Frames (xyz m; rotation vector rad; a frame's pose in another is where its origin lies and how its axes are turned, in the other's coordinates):
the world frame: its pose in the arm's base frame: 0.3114 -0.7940 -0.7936 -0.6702 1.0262 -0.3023
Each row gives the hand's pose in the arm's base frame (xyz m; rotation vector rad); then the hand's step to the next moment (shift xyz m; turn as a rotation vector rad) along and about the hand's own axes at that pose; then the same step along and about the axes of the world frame.
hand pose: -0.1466 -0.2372 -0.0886 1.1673 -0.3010 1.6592
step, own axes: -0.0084 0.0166 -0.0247 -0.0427 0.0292 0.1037
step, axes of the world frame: -0.0069 0.0142 -0.0266 0.0546 -0.1021 -0.0039
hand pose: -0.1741 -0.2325 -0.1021 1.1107 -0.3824 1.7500
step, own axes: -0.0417 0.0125 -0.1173 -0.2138 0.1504 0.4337
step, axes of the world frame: 0.0044 0.1032 -0.0706 0.2508 -0.4365 -0.0546
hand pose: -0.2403 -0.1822 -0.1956 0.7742 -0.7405 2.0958
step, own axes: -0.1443 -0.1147 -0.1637 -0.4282 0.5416 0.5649
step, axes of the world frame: 0.1268 0.1937 0.0848 0.4923 -0.6241 -0.4049
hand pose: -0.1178 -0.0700 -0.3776 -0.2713 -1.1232 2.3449
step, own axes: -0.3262 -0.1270 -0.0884 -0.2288 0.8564 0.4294
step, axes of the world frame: 0.1853 -0.0814 0.2990 0.5787 -0.3765 -0.7024
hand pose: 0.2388 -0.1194 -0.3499 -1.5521 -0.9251 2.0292
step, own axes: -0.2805 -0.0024 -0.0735 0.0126 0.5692 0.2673
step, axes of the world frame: 0.0422 -0.2564 0.1287 0.3863 -0.0861 -0.4888
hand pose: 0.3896 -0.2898 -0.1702 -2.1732 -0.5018 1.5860
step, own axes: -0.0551 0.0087 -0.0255 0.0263 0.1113 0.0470
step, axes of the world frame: -0.0078 -0.0601 0.0096 0.0877 0.0026 -0.0871
